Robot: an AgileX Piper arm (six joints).
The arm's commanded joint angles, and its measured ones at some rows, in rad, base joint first. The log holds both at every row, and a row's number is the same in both.
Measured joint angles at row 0:
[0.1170, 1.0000, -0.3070, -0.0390, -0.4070, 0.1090]
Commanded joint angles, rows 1 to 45:
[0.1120, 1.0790, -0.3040, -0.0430, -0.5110, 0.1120]
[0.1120, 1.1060, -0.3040, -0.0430, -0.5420, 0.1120]
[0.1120, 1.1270, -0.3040, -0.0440, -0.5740, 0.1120]
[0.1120, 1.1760, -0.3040, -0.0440, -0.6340, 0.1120]
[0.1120, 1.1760, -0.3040, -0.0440, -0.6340, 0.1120]
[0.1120, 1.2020, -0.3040, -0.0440, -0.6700, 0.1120]
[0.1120, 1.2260, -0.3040, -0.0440, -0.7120, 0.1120]
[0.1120, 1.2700, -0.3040, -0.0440, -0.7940, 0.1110]
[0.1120, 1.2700, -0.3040, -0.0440, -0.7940, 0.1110]
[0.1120, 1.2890, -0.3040, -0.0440, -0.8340, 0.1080]
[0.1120, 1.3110, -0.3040, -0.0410, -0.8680, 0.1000]
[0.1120, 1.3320, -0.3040, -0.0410, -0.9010, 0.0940]
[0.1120, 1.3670, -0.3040, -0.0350, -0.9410, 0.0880]
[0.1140, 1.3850, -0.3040, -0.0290, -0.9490, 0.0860]
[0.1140, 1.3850, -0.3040, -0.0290, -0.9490, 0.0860]
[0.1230, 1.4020, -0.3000, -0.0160, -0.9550, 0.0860]
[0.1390, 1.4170, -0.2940, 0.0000, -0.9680, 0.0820]
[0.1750, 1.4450, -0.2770, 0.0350, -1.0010, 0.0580]
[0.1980, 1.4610, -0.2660, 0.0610, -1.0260, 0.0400]
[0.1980, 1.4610, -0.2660, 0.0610, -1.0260, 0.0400]
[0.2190, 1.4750, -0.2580, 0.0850, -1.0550, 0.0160]
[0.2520, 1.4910, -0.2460, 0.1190, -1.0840, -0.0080]
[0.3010, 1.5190, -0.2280, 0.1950, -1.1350, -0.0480]
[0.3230, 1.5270, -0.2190, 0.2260, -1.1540, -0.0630]
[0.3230, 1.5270, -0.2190, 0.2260, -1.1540, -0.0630]
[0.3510, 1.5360, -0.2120, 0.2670, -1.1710, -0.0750]
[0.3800, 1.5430, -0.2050, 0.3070, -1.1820, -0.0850]
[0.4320, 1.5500, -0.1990, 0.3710, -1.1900, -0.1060]
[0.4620, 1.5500, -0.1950, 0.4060, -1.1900, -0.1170]
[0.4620, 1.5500, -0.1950, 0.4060, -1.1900, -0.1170]
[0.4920, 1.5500, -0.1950, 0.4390, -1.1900, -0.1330]
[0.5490, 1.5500, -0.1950, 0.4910, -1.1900, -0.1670]
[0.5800, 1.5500, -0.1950, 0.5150, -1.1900, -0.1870]
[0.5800, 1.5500, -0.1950, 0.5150, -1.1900, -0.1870]
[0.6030, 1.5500, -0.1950, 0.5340, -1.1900, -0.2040]
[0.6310, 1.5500, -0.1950, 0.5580, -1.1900, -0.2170]
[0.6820, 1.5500, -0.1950, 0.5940, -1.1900, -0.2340]
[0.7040, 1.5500, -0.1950, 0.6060, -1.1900, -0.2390]
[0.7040, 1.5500, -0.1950, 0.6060, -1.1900, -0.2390]
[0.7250, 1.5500, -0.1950, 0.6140, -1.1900, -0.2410]
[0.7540, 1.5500, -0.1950, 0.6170, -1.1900, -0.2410]
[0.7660, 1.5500, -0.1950, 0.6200, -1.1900, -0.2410]
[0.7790, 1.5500, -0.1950, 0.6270, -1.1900, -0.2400]
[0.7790, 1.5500, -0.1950, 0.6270, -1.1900, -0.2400]
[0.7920, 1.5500, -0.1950, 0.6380, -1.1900, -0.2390]
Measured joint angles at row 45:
[0.7730, 1.5510, -0.1960, 0.6220, -1.1720, -0.2300]
